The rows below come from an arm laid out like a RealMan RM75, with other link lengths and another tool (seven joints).
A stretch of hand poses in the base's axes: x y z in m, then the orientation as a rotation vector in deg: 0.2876, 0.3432, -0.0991, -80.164, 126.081, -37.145; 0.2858, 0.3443, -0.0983, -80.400, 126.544, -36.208; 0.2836, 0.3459, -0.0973, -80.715, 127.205, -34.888; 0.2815, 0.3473, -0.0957, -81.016, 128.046, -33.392; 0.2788, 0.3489, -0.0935, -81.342, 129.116, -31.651; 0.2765, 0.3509, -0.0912, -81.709, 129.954, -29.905; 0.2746, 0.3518, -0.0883, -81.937, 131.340, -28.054; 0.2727, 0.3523, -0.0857, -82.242, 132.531, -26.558; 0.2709, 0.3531, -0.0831, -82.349, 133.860, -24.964; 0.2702, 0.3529, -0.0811, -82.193, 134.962, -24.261; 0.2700, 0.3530, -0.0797, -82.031, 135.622, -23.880; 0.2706, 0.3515, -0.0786, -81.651, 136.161, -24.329; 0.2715, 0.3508, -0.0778, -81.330, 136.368, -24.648; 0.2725, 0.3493, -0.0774, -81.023, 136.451, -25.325; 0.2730, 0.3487, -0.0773, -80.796, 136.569, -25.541; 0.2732, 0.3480, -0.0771, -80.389, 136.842, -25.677; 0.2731, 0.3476, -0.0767, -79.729, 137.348, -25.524
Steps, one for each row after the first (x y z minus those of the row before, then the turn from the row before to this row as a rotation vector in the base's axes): -0.0018, 0.0011, 0.0008, 0.460, 0.652, 0.063; -0.0022, 0.0016, 0.0010, 0.645, 0.921, 0.073; -0.0021, 0.0014, 0.0016, 0.723, 1.091, 0.003; -0.0027, 0.0016, 0.0022, 0.815, 1.335, -0.060; -0.0023, 0.0020, 0.0023, 0.838, 1.199, 0.075; -0.0019, 0.0009, 0.0029, 0.812, 1.570, -0.255; -0.0019, 0.0005, 0.0026, 0.575, 1.391, -0.183; -0.0018, 0.0008, 0.0026, 0.659, 1.428, -0.337; -0.0007, -0.0002, 0.0020, 0.217, 0.919, -0.498; -0.0002, 0.0001, 0.0014, 0.124, 0.509, -0.339; 0.0006, -0.0015, 0.0011, -0.310, 0.112, -0.511; 0.0009, -0.0007, 0.0008, -0.155, -0.076, -0.307; 0.0010, -0.0015, 0.0004, -0.362, -0.245, -0.292; 0.0005, -0.0006, 0.0001, -0.096, -0.071, -0.203; 0.0002, -0.0007, 0.0002, -0.024, -0.023, -0.358; -0.0001, -0.0004, 0.0004, 0.189, 0.098, -0.557
